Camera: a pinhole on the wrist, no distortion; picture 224 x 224 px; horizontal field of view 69.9 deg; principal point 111.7 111.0 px. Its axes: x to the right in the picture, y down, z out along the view. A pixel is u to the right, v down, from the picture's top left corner.
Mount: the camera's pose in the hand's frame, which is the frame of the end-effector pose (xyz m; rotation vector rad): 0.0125 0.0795 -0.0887 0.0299 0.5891 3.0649
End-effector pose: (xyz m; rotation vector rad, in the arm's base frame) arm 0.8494 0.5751 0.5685 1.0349 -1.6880 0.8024
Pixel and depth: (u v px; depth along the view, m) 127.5 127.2 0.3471
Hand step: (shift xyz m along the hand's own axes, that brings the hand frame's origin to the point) -0.0144 0.1763 0.2471
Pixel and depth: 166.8 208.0 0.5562
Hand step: -0.1716 -0.0225 0.5555
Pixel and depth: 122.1 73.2 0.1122
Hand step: 0.0082 0.1458 0.0058
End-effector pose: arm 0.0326 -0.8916 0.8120 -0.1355 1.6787 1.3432
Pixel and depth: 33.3 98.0 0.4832
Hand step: 0.2604 0.2893 0.3419
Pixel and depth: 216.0 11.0 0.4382
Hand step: -0.2582 0.5025 0.2211
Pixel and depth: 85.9 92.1 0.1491
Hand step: 0.0402 0.1505 0.0429
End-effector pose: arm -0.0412 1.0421 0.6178 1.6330 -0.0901 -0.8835
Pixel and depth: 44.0 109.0 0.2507
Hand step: 0.1241 0.1728 0.1413
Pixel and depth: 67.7 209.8 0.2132
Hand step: 0.0737 0.0350 0.1571
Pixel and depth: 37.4 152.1 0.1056
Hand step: 0.0634 0.0923 0.0187
